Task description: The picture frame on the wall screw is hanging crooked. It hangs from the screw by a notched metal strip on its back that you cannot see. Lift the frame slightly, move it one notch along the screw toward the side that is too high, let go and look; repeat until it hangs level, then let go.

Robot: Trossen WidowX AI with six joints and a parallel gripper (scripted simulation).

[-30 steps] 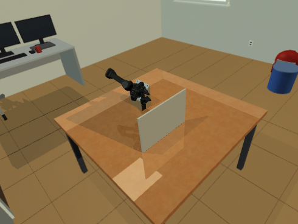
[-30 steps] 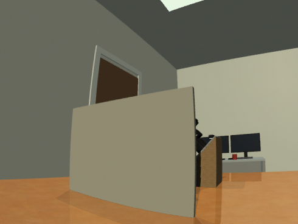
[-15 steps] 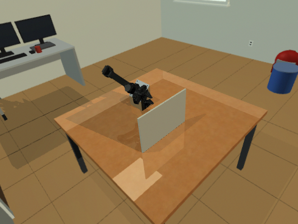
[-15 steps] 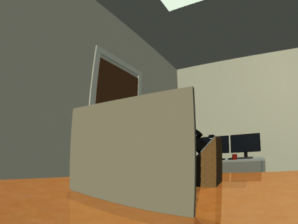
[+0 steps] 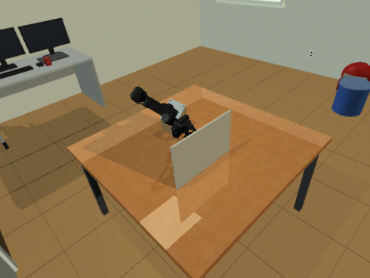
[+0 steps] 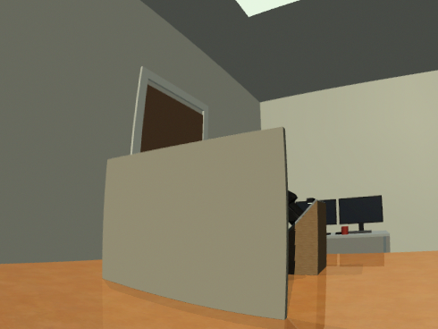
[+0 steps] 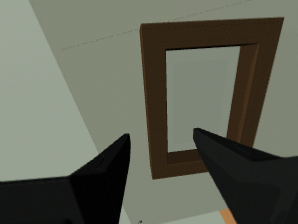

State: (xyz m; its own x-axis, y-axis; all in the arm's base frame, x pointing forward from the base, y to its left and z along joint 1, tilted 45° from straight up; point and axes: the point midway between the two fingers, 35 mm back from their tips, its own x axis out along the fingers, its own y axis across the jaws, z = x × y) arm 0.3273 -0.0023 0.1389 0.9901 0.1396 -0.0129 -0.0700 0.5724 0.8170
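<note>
The brown wooden picture frame lies 5 cm ahead of my gripper tip, 1 cm to the left of it and 5 cm below it. Also, from my gripper tip: wall panel: 6 cm ahead, 1 cm to the right, 6 cm below.
</note>
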